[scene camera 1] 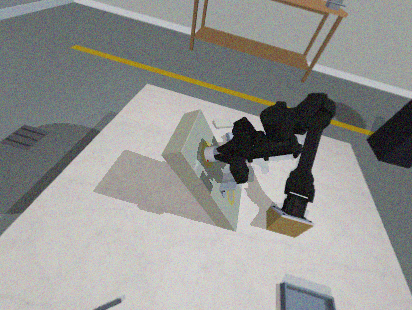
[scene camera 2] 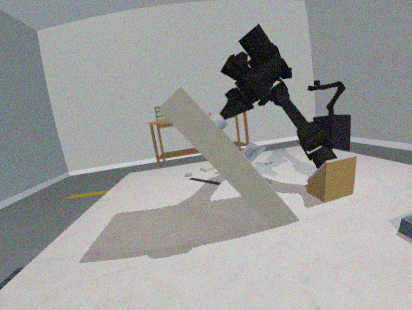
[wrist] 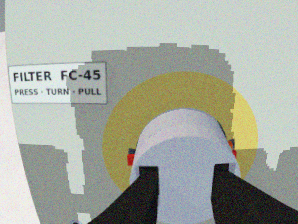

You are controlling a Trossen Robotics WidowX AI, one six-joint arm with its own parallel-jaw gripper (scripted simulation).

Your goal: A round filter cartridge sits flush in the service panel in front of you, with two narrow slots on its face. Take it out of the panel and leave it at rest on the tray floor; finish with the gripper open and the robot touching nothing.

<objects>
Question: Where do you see a grey-green service panel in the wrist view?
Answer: At 86, 86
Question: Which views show my gripper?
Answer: Scene camera 1, scene camera 2 and the wrist view: all of them.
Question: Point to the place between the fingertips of my gripper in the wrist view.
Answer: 184, 176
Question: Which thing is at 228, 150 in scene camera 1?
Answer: My gripper.
</objects>
